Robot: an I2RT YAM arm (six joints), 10 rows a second.
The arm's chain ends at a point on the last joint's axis. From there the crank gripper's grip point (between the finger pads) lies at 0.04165 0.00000 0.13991 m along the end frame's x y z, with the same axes.
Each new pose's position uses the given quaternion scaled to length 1; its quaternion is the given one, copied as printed.
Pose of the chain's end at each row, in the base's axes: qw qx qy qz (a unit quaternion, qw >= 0); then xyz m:
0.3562 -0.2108 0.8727 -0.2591 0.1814 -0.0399 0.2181
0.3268 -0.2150 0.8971 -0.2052 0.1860 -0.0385 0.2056
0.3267 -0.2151 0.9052 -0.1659 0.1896 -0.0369 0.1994
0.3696 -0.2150 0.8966 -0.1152 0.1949 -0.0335 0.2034
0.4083 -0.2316 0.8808 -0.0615 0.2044 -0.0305 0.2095
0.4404 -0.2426 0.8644 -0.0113 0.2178 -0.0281 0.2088
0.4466 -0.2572 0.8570 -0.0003 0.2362 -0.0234 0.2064
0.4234 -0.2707 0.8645 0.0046 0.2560 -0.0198 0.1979
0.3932 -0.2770 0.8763 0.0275 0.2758 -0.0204 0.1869
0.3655 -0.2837 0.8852 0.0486 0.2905 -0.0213 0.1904
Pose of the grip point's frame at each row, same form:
0.3562 -0.2108 0.8727 -0.2591 0.2563 -0.1052 0.1111
0.3268 -0.2150 0.8971 -0.2052 0.2515 -0.0920 0.0866
0.3267 -0.2151 0.9052 -0.1659 0.2534 -0.0800 0.0754
0.3696 -0.2150 0.8966 -0.1152 0.2681 -0.0598 0.0799
0.4083 -0.2316 0.8808 -0.0615 0.2857 -0.0383 0.0885
0.4404 -0.2426 0.8644 -0.0113 0.3045 -0.0188 0.0917
0.4466 -0.2572 0.8570 -0.0003 0.3238 -0.0097 0.0904
0.4234 -0.2707 0.8645 0.0046 0.3375 -0.0059 0.0776
0.3932 -0.2770 0.8763 0.0275 0.3477 -0.0025 0.0611
0.3655 -0.2837 0.8852 0.0486 0.3534 0.0003 0.0604

